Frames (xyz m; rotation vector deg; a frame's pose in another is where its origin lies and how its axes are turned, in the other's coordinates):
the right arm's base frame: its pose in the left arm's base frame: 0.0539 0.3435 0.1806 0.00 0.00 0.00
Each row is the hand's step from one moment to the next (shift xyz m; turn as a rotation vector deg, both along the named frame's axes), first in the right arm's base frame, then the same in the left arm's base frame.
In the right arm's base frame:
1: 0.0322 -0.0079 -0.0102 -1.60 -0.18 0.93
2: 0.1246 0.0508 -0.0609 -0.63 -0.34 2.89
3: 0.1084 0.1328 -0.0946 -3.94 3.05 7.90
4: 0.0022 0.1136 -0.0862 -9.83 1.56 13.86
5: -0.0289 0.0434 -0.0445 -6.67 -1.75 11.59
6: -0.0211 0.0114 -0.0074 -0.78 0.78 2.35
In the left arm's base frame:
1: 0.0322 -0.0079 -0.0102 -1.60 -0.18 0.93
2: 0.1246 0.0508 -0.0609 -0.63 -0.34 2.89
3: 0.1084 0.1328 -0.0946 -3.94 3.05 7.90
4: 0.0022 0.1136 -0.0862 -9.83 1.56 13.86
5: -0.0289 0.0434 -0.0445 -6.67 -1.75 11.59
6: -0.0211 0.0114 -0.0074 -0.78 0.78 2.35

